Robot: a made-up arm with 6 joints. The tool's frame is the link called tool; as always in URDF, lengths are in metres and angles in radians. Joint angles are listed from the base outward. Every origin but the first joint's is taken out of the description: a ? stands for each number. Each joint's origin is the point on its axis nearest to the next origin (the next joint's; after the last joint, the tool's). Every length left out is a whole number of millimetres.
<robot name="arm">
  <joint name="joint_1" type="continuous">
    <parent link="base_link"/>
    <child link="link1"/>
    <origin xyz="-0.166 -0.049 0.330" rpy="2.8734 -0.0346 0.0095"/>
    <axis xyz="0 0 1"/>
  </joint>
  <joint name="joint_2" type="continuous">
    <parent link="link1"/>
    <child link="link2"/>
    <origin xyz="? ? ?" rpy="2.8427 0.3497 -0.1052"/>
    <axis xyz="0 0 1"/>
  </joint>
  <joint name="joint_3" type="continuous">
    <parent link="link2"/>
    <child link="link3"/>
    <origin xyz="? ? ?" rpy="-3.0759 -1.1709 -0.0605"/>
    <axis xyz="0 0 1"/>
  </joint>
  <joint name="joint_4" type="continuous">
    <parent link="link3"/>
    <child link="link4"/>
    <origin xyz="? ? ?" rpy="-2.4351 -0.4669 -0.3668"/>
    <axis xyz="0 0 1"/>
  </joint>
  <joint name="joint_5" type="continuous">
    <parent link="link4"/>
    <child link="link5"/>
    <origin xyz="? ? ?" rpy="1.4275 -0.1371 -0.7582"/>
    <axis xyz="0 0 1"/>
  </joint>
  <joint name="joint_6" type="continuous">
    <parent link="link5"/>
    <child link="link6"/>
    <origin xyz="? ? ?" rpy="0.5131 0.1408 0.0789"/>
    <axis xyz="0 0 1"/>
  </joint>
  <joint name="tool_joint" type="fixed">
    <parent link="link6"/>
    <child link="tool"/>
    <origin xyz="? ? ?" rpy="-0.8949 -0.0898 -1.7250"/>
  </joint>
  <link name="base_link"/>
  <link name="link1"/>
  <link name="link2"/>
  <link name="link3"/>
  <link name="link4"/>
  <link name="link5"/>
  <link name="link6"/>
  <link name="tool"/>
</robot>
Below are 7 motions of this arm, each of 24 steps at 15 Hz.
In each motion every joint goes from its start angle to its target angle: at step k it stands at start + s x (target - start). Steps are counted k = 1, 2, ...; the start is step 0. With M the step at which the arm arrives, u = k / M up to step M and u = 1 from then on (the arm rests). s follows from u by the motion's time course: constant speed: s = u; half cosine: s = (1 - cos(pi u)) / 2; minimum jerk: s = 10 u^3 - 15 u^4 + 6 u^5.
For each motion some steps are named. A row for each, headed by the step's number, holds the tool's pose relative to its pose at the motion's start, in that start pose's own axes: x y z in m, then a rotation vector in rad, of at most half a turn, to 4 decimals.
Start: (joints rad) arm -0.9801 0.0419 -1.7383 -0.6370 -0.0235 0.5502
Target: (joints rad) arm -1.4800 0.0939 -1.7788 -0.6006 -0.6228 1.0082
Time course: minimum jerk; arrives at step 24
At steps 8, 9, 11, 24:
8: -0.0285 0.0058 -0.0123 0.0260 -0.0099 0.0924
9: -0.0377 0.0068 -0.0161 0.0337 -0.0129 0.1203
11: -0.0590 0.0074 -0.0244 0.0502 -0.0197 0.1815
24: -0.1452 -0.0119 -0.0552 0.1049 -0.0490 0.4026

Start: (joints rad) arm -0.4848 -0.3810 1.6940 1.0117 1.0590 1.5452
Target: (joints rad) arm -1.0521 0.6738 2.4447 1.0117 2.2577 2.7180
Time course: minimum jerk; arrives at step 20
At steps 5, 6, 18, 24:
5: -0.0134 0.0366 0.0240 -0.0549 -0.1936 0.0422
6: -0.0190 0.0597 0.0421 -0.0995 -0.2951 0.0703
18: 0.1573 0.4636 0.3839 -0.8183 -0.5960 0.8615
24: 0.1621 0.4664 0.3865 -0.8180 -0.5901 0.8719

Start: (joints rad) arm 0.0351 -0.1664 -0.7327 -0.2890 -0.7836 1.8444
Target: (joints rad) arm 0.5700 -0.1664 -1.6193 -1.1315 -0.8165 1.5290
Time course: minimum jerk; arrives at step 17
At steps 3, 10, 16, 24:
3: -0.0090 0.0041 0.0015 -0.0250 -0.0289 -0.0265
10: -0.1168 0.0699 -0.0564 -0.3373 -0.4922 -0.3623
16: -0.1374 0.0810 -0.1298 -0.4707 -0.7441 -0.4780
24: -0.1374 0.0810 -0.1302 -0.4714 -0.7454 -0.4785

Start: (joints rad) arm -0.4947 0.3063 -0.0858 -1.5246 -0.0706 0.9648
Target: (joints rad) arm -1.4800 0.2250 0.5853 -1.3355 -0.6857 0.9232
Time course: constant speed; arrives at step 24
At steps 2, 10, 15, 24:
2: -0.0248 0.0061 0.0176 0.0166 0.1106 -0.0913
10: -0.1021 0.0588 0.1211 0.0511 0.5254 -0.4916
15: -0.1205 0.1130 0.2028 0.0494 0.7556 -0.7694
24: -0.0765 0.2363 0.3452 0.0083 1.0905 -1.3211

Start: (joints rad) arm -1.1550 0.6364 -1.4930 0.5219 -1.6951 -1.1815
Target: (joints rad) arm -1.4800 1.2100 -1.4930 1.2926 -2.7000 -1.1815
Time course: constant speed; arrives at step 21
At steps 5, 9, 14, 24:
5: 0.0774 0.1509 -0.1300 0.3024 0.0941 0.0051
9: 0.1463 0.3139 -0.1945 0.5406 0.1842 0.0807
14: 0.2244 0.5537 -0.2080 0.8129 0.3039 0.2640
24: 0.2816 0.9044 -0.0891 1.1031 0.4566 0.6750

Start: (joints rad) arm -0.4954 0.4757 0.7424 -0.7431 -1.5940 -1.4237
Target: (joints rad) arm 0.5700 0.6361 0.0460 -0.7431 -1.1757 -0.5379
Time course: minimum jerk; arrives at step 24
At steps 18, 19, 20, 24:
18: 0.1062 0.2884 0.2406 0.1048 -1.7368 1.0979
19: 0.0982 0.3036 0.2509 0.1080 -1.8019 1.1567
20: 0.0916 0.3149 0.2580 0.1107 -1.8495 1.2011
24: 0.0829 0.3287 0.2661 0.1145 -1.9067 1.2561

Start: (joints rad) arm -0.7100 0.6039 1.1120 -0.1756 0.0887 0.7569
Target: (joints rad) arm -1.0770 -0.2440 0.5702 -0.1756 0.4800 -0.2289
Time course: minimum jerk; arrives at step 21
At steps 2, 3, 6, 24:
2: 0.0021 0.0004 0.0007 -0.0047 0.0038 0.0005
3: 0.0066 0.0013 0.0023 -0.0148 0.0118 0.0016
6: 0.0397 0.0104 0.0146 -0.0935 0.0678 0.0059
24: 0.1854 0.1640 0.0905 -0.6199 0.1899 -0.1755

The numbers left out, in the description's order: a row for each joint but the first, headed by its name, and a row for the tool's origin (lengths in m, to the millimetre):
joint_2: 0.055 0.033 0.000
joint_3: -0.053 0.352 0.000
joint_4: 0.137 0.063 0.000
joint_5: -0.125 -0.417 0.000
joint_6: -0.108 -0.104 0.000
tool: -0.131 0.030 0.000

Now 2 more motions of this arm.
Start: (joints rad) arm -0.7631 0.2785 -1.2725 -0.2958 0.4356 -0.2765
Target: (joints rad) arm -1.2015 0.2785 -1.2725 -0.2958 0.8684 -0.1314
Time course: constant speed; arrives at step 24
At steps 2, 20, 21, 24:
2: 0.0054 0.0037 0.0060 -0.0307 -0.0580 0.0439
20: 0.0242 0.0687 0.0722 -0.2790 -0.5688 0.4750
21: 0.0232 0.0738 0.0759 -0.2913 -0.5965 0.5008
24: 0.0187 0.0898 0.0869 -0.3271 -0.6792 0.5791

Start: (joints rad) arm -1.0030 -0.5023 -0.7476 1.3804 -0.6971 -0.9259
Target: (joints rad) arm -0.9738 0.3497 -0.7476 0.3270 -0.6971 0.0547
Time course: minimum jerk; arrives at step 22
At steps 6, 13, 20, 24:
6: 0.0405 0.0327 -0.0244 0.0068 -0.1201 0.1229
13: 0.2401 0.1980 -0.0707 0.0170 -0.5857 0.6469
20: 0.3676 0.3098 -0.0637 0.0235 -0.8198 0.9775
24: 0.3701 0.3120 -0.0634 0.0238 -0.8239 0.9842

